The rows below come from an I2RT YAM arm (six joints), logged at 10 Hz.
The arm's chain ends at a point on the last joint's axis. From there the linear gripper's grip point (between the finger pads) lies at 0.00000 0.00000 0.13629 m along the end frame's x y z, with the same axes.
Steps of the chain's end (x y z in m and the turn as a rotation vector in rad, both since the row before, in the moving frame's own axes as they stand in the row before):
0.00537 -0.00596 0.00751 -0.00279 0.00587 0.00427
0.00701 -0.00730 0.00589 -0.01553 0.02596 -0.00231
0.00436 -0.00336 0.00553 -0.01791 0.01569 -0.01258
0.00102 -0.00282 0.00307 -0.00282 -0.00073 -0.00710
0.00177 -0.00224 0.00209 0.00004 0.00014 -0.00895
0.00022 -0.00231 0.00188 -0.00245 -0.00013 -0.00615
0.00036 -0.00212 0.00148 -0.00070 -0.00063 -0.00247
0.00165 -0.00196 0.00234 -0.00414 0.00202 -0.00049
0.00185 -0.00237 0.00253 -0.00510 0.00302 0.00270
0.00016 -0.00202 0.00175 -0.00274 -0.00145 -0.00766
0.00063 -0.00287 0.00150 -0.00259 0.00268 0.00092
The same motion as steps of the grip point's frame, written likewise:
0.00617 -0.00558 0.00751 -0.00279 0.00587 0.00427
0.01055 -0.00519 0.00583 -0.01553 0.02596 -0.00231
0.00651 -0.00093 0.00549 -0.01791 0.01569 -0.01258
0.00092 -0.00244 0.00307 -0.00282 -0.00073 -0.00710
0.00179 -0.00225 0.00209 0.00004 0.00014 -0.00895
0.00020 -0.00198 0.00188 -0.00245 -0.00013 -0.00615
0.00027 -0.00202 0.00148 -0.00070 -0.00063 -0.00247
0.00193 -0.00140 0.00234 -0.00414 0.00202 -0.00049
0.00226 -0.00167 0.00253 -0.00510 0.00302 0.00270
-0.00004 -0.00165 0.00175 -0.00274 -0.00145 -0.00766
0.00100 -0.00252 0.00150 -0.00259 0.00268 0.00092

